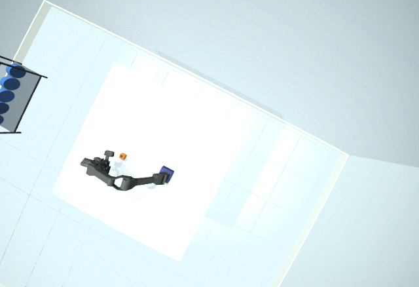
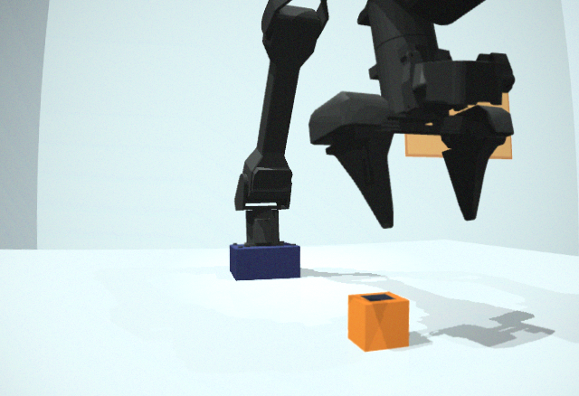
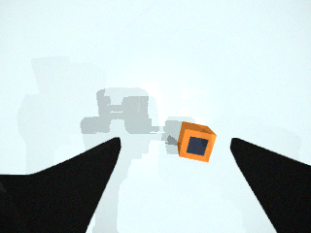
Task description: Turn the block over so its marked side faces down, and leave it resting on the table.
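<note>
My gripper tip is now 20 mm past the orange block, 40 mm to the left of it and 70 mm above it.
</note>
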